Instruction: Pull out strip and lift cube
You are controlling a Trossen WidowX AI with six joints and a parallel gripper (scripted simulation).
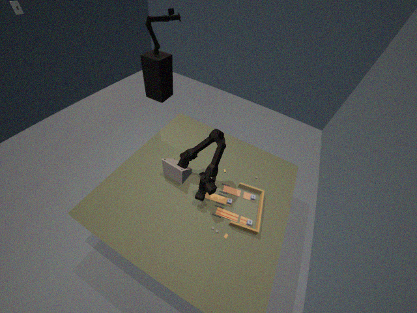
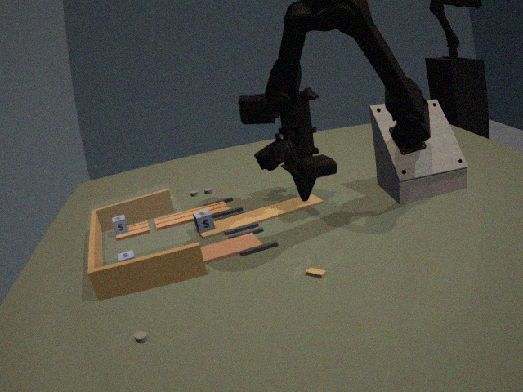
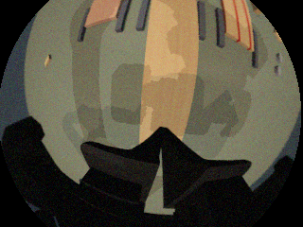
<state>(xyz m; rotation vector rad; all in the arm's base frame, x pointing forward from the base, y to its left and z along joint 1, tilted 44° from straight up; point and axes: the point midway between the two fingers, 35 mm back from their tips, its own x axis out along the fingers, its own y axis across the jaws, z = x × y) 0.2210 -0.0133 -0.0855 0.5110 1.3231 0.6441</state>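
My gripper tip is 9 cm short of the tan strip and 2 cm to the right of it. From my gripper tip the other things lie so: pink strip 19 cm ahead, 13 cm to the left; then small orange block 28 cm to the left, 7 cm ahead.
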